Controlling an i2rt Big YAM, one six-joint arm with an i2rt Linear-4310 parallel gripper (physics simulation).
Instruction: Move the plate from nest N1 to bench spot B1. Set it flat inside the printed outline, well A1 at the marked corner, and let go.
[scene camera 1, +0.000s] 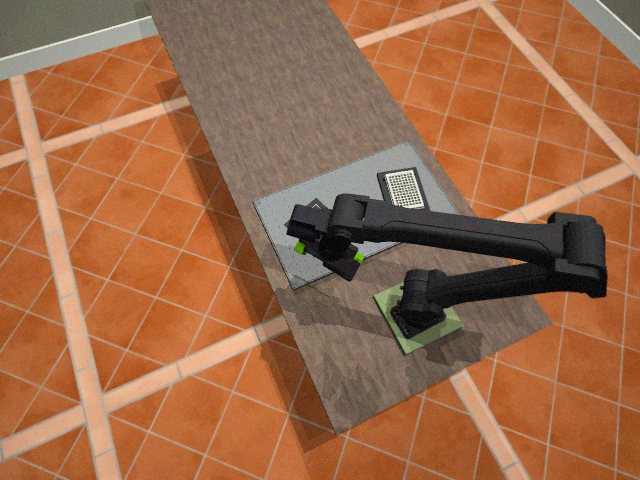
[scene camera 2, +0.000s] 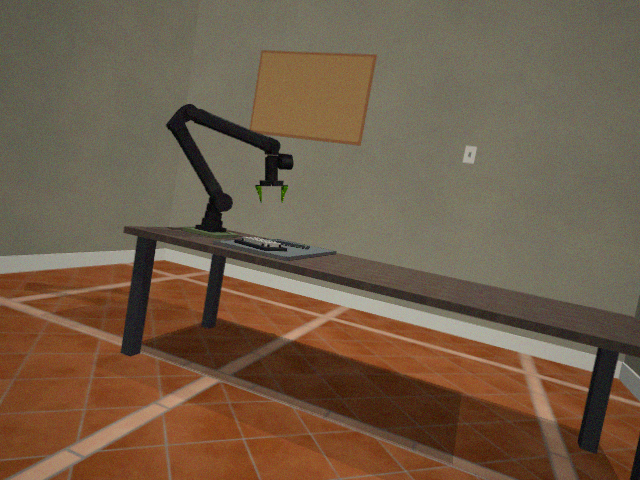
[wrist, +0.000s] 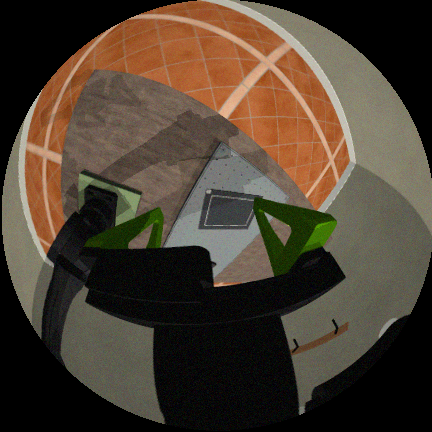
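Seen in the pictures: gripper, fingertip midpoint: (scene camera 1: 324, 262) (scene camera 2: 271, 202) (wrist: 207, 206); arm's base, origin of the base link: (scene camera 1: 417, 314) (scene camera 2: 210, 230) (wrist: 100, 208).
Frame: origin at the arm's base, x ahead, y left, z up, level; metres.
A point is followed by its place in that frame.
Note:
A white well plate (scene camera 1: 403, 189) @[y -0.159, x 0.331, z 0.019 m] (scene camera 2: 261, 241) @[y -0.208, x 0.352, z 0.022 m] sits in the dark nest N1 (scene camera 1: 421, 186) @[y -0.217, x 0.321, z 0.008 m] (scene camera 2: 279, 249) @[y -0.168, x 0.410, z 0.002 m] on the grey board; the arm's forearm covers its near edge in scene camera 1. Bench spot B1 (scene camera 1: 316, 202) @[y 0.080, x 0.419, z -0.003 m] (scene camera 2: 295, 244) @[y 0.133, x 0.350, z 0.000 m] (wrist: 228, 211) @[y 0.110, x 0.326, z -0.002 m] is a dark rectangle with a thin white outline; a small light mark (wrist: 208, 192) @[y 0.139, x 0.244, z -0.001 m] shows at one corner. The arm hides most of B1 in scene camera 1. My gripper (scene camera 1: 329, 252) @[y 0.180, x 0.180, z 0.163 m] (scene camera 2: 271, 201) @[y 0.180, x 0.180, z 0.163 m] (wrist: 207, 206) @[y 0.180, x 0.180, z 0.163 m] is open and empty, fingers pointing down, well above the board near B1's side, away from the plate. The plate does not show in the wrist view.
The perforated grey board (scene camera 1: 341, 189) @[y -0.006, x 0.425, z -0.004 m] (scene camera 2: 311, 254) @[y -0.056, x 0.497, z -0.005 m] (wrist: 215, 166) @[y 0.201, x 0.227, z -0.004 m] lies on the long brown table (scene camera 1: 268, 103) @[y 0.047, x 0.837, z -0.017 m] (scene camera 2: 439, 292) @[y -0.219, x 0.996, z -0.017 m] (wrist: 140, 105) @[y 0.253, x 0.026, z -0.017 m]. The arm stands on a green base plate (scene camera 1: 383, 301) @[y 0.059, x 0.071, z -0.001 m] (wrist: 131, 199) @[y 0.055, x 0.079, z -0.001 m] near one table end. A cork board (scene camera 2: 313, 97) hangs on the wall behind.

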